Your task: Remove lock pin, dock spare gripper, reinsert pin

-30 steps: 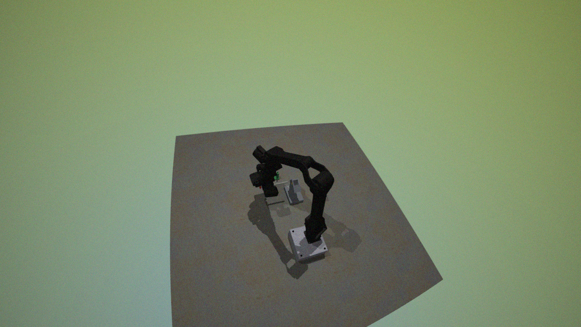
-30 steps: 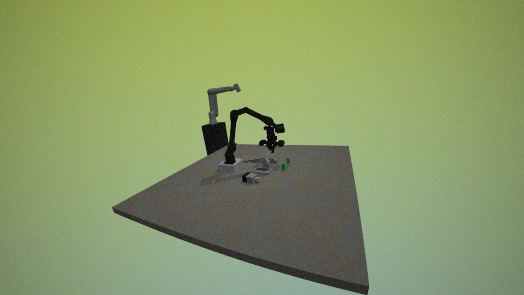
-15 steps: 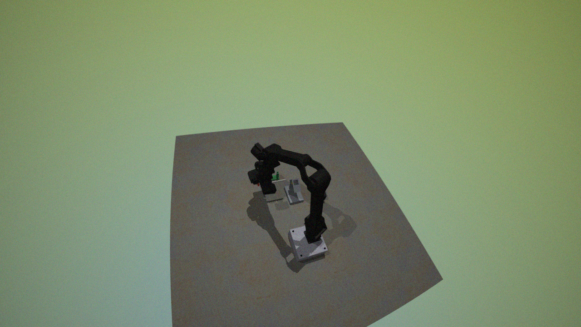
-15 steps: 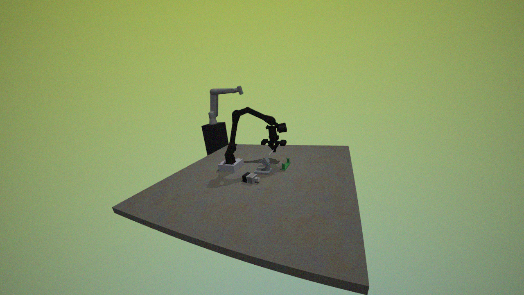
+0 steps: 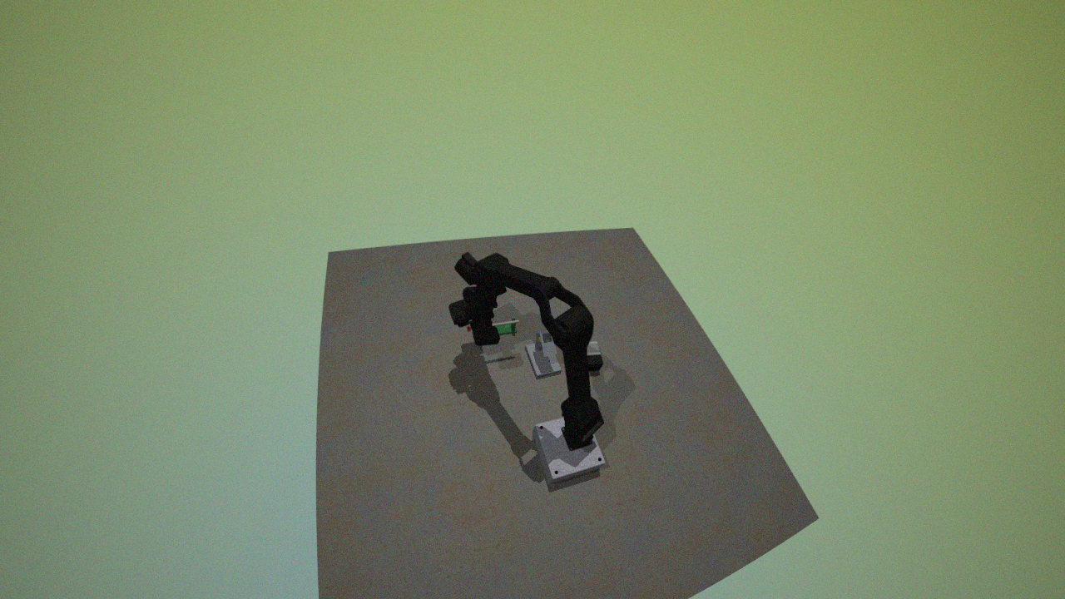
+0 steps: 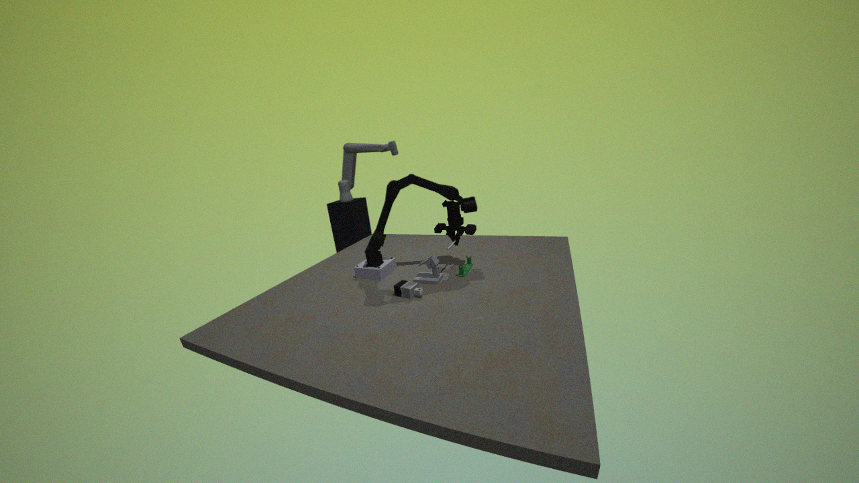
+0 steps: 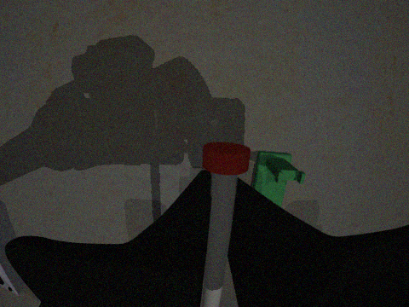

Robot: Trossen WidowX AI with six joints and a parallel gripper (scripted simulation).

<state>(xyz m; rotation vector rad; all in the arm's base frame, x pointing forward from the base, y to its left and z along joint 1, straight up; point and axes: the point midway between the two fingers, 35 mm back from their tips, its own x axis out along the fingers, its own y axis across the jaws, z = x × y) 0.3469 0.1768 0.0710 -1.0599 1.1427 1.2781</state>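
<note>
The green cradle is 6 cm ahead of my gripper tip, 8 cm to the right of it and 7 cm below it. Also, from my gripper tip: socket 7 cm behind, 19 cm to the right, 4 cm below; then spare gripper 10 cm behind, 34 cm to the right, 7 cm below.
</note>
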